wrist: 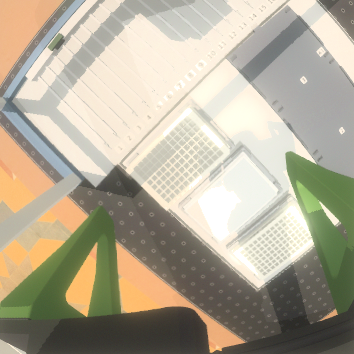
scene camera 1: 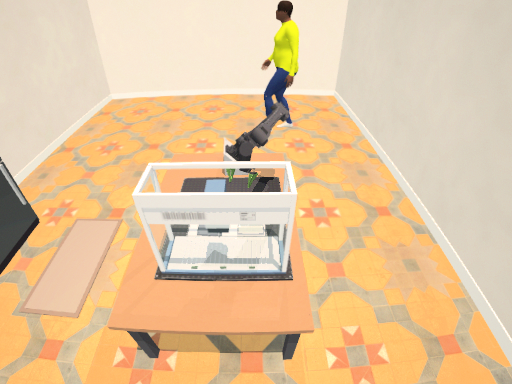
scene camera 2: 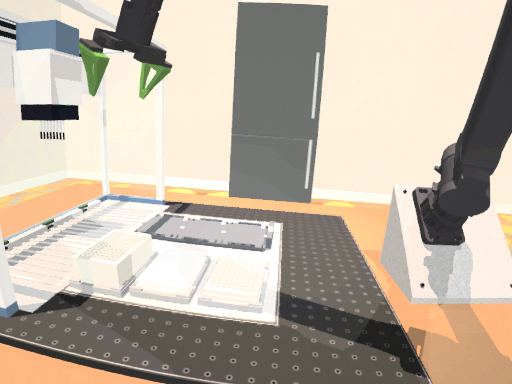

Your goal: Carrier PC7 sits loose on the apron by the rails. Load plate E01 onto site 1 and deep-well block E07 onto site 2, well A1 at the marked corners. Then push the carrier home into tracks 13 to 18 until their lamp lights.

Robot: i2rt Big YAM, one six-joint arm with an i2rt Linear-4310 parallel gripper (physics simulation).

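Places are measured from the arm's base along level axes (x ahead, y left, z up), in metres.
Pixels of known places: gripper, fingertip midpoint: [wrist: 193,188] [scene camera 1: 239,184] [scene camera 2: 118,96]; arm's base, origin of the base link: [scene camera 1: 231,153] [scene camera 2: 435,217].
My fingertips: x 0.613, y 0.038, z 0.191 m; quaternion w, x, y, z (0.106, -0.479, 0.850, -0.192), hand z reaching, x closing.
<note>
Ahead of a thing's pixels: the offset from my fingertips to its top centre. "*": to the spot under its first point. Level surfaces: height alone.
The grey carrier @(0.128 m back, 0.157 m right, 0.277 m down) [scene camera 2: 210,231] [wrist: 300,70] lies flat on the white apron beside the numbered rails; its marked sites look bare. A tall cream deep-well block @(0.009 m back, 0.052 m left, 0.253 m down) [scene camera 2: 114,257] [wrist: 177,155] stands in a holder near the low-numbered tracks. Beside it, a flat white plate @(0.115 m back, 0.052 m left, 0.280 m down) [scene camera 2: 172,272] [wrist: 235,190] without visible wells sits in the middle holder. A low plate with a grid of wells @(* 0.225 m back, 0.074 m left, 0.281 m down) [scene camera 2: 235,277] [wrist: 275,240] sits in the outer holder. No E labels are readable. My gripper [scene camera 1: 240,184] [scene camera 2: 118,96] [wrist: 193,188] is open and empty, high above the deck and apron, touching nothing.
The white enclosure frame [scene camera 1: 215,202] surrounds the track deck [scene camera 1: 250,250] [scene camera 2: 55,247]. A pipetting head @(0.212 m ahead, 0.092 m right, 0.095 m up) [scene camera 2: 50,75] hangs left of my fingers in scene camera 2. The dark perforated board @(0.306 m down) [scene camera 2: 320,260] lies under the apron. A person [scene camera 1: 286,47] is on the floor behind the arm.
</note>
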